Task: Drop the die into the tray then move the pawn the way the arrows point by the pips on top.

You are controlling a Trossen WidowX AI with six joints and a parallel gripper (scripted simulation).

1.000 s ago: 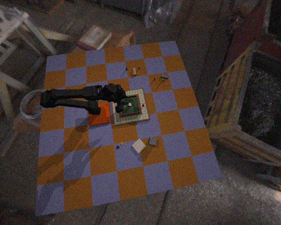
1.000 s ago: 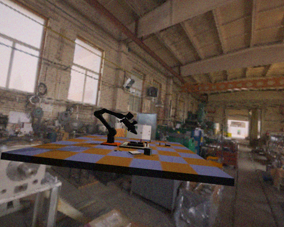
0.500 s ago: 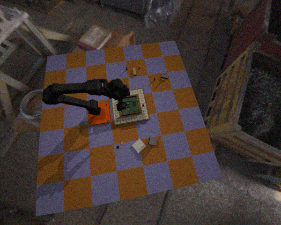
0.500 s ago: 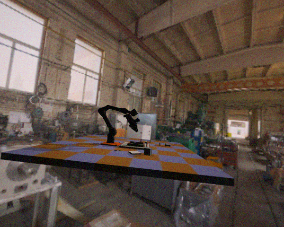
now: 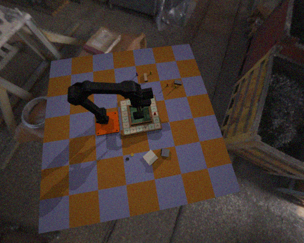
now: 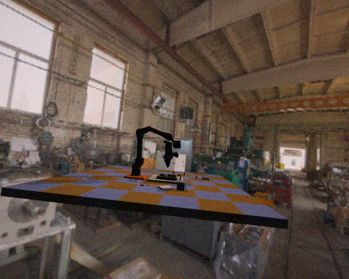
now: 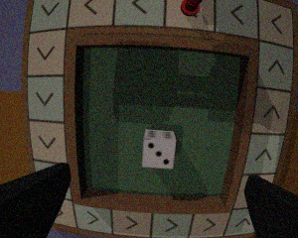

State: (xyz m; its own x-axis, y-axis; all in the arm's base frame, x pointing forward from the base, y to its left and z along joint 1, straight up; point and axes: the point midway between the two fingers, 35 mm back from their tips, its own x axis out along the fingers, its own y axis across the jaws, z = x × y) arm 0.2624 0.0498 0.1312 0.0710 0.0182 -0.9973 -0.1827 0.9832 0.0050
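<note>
The red pawn is 11 cm ahead of my gripper tip and 8 cm below it. Also, from my gripper tip: green tray (10 cm below); white flat tile (31 cm to the right, 10 cm below, 8 cm ahead); white die (8 cm below, 1 cm behind).
</note>
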